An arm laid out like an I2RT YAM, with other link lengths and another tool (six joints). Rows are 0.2 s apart.
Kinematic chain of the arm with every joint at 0, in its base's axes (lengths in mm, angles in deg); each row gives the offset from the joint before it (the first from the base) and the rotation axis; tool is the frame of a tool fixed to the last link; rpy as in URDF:
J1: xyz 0 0 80.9 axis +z
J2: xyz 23 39 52.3 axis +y
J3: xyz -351.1 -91.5 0 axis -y
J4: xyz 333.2 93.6 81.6 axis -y
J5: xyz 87.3 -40 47.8 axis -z
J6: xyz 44.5 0 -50.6 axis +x
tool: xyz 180 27 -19 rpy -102.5 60.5 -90
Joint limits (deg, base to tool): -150..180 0..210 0..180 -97..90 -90..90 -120..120
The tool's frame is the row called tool.
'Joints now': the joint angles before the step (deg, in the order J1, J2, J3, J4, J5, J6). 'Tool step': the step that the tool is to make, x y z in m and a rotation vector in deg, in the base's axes. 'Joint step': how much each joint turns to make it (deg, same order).
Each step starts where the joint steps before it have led.
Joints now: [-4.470, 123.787, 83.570, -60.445, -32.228, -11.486]
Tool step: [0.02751, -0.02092, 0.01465, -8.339, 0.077, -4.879]
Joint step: [0.350, -0.743, 5.159, -1.858, 7.453, 7.300]
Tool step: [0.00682, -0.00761, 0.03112, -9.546, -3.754, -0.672]
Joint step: [2.754, -5.333, 0.721, -0.351, 9.114, 4.285]
